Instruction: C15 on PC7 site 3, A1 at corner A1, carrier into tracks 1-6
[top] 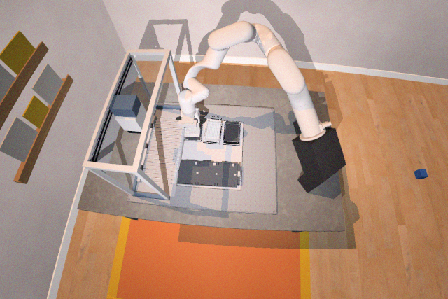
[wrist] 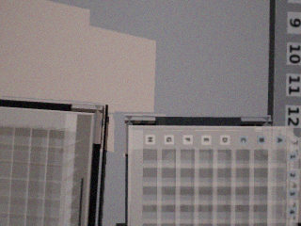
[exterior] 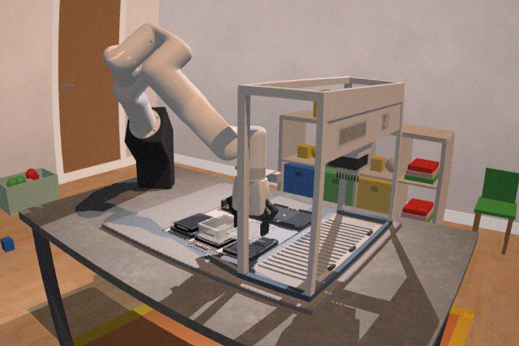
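My gripper is now 280 mm to the right of the dark plate carrier PC7, 60 mm past it and 50 mm above it. Round my hand: dark plate C16: 220 mm behind, 50 mm to the left, 50 mm below; white deep-well block: 110 mm behind, 30 mm to the left, 30 mm below; pale 96-well plate: 10 mm below.
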